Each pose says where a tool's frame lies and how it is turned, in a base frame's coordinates. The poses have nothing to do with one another.
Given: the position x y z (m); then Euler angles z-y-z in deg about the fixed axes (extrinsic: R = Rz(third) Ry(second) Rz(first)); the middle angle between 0 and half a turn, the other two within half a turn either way.
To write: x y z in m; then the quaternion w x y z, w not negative. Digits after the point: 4 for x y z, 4 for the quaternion.
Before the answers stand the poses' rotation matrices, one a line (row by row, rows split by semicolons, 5 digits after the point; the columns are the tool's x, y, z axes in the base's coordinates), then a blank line. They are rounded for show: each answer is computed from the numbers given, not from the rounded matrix.
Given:
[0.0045 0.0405 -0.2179 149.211 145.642 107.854]
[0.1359 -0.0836 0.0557 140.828 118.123 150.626]
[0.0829 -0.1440 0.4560 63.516 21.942 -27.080]
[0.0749 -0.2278 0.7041 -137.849 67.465 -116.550]
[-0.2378 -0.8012 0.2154 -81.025 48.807 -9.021]
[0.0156 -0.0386 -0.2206 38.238 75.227 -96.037]
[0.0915 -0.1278 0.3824 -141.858 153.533 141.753]
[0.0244 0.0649 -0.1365 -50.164 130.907 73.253]
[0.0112 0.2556 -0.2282 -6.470 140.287 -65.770]
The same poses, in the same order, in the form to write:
-0.70465 0.68813 -0.17303; 0.51808 0.66560 0.53718; 0.48482 0.28888 -0.82553
-0.62828 0.12081 -0.76855; -0.37120 0.82163 0.43260; 0.68373 0.55708 -0.47137
0.77576 -0.53620 0.33270; 0.60863 0.77501 -0.17011; -0.16664 0.33445 0.92756
-0.47332 -0.77816 -0.41285; 0.55413 0.10131 -0.82624; 0.68477 -0.61985 0.38325
-0.05340 0.66695 0.74319; -0.99165 0.05207 -0.11799; -0.11739 -0.74328 0.65860
0.59443 0.79769 -0.10169; -0.26426 0.07434 -0.96158; -0.75948 0.59847 0.25499
-0.17059 0.92108 -0.35002; 0.92089 0.27540 0.27590; 0.35052 -0.27526 -0.89519
0.61444 -0.75831 0.21777; -0.62295 -0.29692 0.72372; -0.48414 -0.58034 -0.65483
-0.41645 0.87052 0.26222; 0.65077 0.48683 -0.58265; -0.63487 -0.07200 -0.76925

[0.0045 0.0405 -0.2179 0.1840 -0.3374 -0.8938 -0.2310]
[0.1359 -0.0836 0.0557 0.4248 0.0732 -0.8546 -0.2895]
[0.0829 -0.1440 0.4560 0.9325 0.1353 0.1339 0.3069]
[0.0749 -0.2278 0.7041 0.5028 0.1026 -0.5458 0.6624]
[-0.2378 -0.8012 0.2154 0.6437 -0.2429 0.3342 -0.6442]
[0.0156 -0.0386 -0.2206 0.6935 0.5624 0.2371 -0.3828]
[0.0915 -0.1278 0.3824 0.2289 -0.6019 -0.7650 -0.0002]
[0.0244 0.0649 -0.1365 0.4070 -0.8010 0.4311 0.0831]
[0.0112 0.2556 -0.2282 0.2744 0.4653 0.8174 -0.2002]

